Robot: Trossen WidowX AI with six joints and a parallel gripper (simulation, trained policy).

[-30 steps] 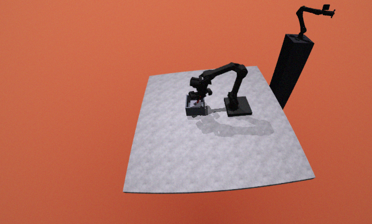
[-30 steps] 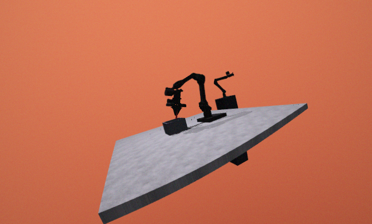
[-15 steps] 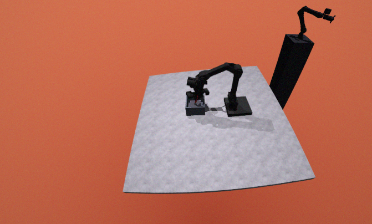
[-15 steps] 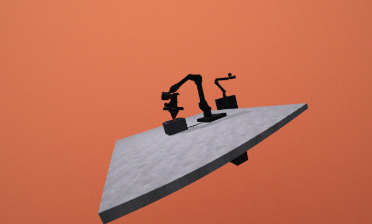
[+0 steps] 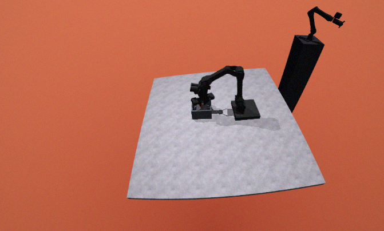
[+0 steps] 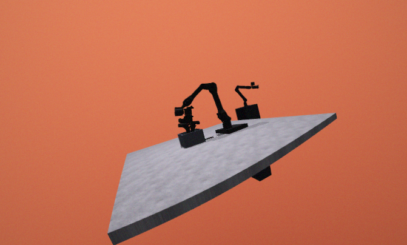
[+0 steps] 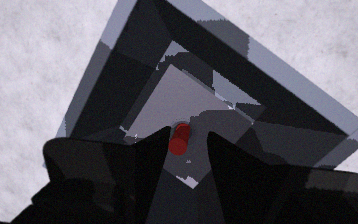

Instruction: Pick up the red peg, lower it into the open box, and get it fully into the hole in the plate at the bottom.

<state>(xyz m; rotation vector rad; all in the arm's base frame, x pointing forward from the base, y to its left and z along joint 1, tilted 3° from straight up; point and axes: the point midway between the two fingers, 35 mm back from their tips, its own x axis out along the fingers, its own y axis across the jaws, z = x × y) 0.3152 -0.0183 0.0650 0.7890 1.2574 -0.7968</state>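
My gripper tip is 1 cm to the right of the red peg and 1 cm above it. Also, from my gripper tip: dark box 1 cm to the left, 4 cm below; light plate 1 cm to the left, 2 cm below.
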